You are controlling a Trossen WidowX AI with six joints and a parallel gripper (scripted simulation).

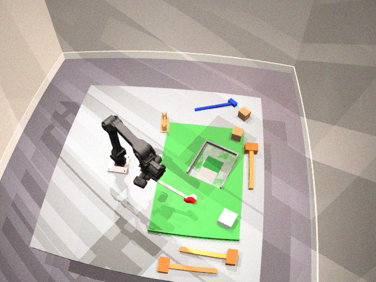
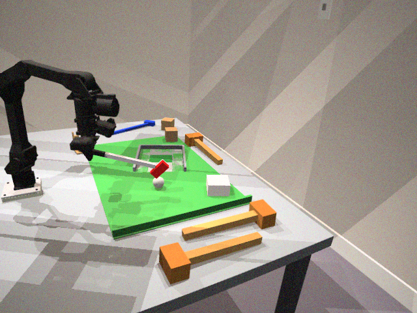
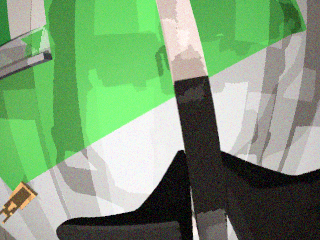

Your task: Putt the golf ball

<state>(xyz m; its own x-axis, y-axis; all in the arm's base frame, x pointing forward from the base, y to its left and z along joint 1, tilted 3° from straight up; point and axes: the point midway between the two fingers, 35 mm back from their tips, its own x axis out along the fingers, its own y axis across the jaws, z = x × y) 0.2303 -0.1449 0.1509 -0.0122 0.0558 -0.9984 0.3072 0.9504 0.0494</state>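
My gripper tip is now 11 cm short of the red putter and 3 cm to the left of it. The rest, counted from my gripper tip: green mat 25 cm ahead, 12 cm to the left, 14 cm below; white golf ball 23 cm ahead, 2 cm to the right, 12 cm below; pale block 42 cm ahead, 12 cm to the right, 12 cm below.
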